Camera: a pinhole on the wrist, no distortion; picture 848 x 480 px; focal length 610.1 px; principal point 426.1 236.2 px. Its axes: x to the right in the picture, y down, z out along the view. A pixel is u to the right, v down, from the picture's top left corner.
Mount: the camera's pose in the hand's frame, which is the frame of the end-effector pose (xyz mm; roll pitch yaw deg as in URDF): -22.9 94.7 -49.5 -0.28 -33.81 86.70
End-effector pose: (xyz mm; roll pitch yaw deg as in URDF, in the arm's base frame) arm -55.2 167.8 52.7 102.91 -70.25 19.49
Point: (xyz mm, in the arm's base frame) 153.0 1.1 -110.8
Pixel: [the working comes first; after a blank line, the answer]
In the camera's frame: -18.5 68.4 388.6

397 344
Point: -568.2 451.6 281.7
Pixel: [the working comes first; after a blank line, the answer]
In the camera's frame: -61.7 -90.4 -533.4

behind the camera
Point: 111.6 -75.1 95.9
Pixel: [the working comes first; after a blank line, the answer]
In the camera's frame: 121.3 -95.8 327.1

652 58
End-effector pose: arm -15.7 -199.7 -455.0 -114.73 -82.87 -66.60
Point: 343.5 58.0 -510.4
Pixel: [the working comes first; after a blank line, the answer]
In the camera's frame: -69.7 20.7 535.2

347 260
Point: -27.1 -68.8 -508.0
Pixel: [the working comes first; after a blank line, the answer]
In the camera's frame: -162.1 31.8 154.7

outside the picture
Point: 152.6 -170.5 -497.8
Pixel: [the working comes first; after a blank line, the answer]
In the camera's frame: 19.0 6.3 251.1

472 251
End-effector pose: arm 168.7 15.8 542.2 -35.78 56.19 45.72
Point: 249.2 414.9 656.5
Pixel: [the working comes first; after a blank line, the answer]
In the camera's frame: 163.6 -127.0 444.4

651 62
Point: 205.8 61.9 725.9
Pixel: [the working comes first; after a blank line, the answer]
In the camera's frame: -55.1 85.3 248.5

291 446
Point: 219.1 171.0 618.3
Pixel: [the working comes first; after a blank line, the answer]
In the camera's frame: 17.6 -49.9 258.4

468 118
